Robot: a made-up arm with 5 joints.
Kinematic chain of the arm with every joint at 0, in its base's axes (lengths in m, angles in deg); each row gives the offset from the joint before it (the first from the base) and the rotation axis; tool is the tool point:
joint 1: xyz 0 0 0.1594 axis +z
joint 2: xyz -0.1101 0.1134 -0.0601 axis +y
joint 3: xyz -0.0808 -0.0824 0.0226 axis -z
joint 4: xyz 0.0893 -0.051 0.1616 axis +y
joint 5: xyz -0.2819 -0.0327 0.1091 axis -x
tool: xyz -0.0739 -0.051 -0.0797
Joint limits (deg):
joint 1: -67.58..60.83
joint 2: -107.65..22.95
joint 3: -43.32..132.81
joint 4: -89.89..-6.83
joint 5: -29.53..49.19
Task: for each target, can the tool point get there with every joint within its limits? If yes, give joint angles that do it. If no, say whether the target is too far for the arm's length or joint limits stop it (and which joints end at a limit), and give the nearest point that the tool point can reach.
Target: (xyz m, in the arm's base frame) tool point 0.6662 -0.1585 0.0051
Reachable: no: joint limits stop it (at a limit: joint 1, joint 2, joint 3, joint 5) | nearest point 0.2272 0.0233 -0.0008 | short by 0.475 m
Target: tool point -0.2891 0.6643 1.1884
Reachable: no: too far | nearest point -0.1584 0.3640 0.4761 | short by 0.784 m
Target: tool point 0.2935 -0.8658 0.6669
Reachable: no: too far | nearest point 0.0402 -0.4189 0.3657 | short by 0.595 m
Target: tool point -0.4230 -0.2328 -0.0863
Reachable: yes | joints 43.23 -46.55 47.87 -17.41 23.87
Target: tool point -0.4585 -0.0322 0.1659
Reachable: yes | joints 35.09 -0.93 75.55 -24.21 6.85
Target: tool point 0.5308 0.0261 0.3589
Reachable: no: joint limits stop it (at a limit: joint 1, joint 2, joint 3, joint 4, joint 5) | nearest point 0.3117 0.1715 0.3267 | short by 0.265 m
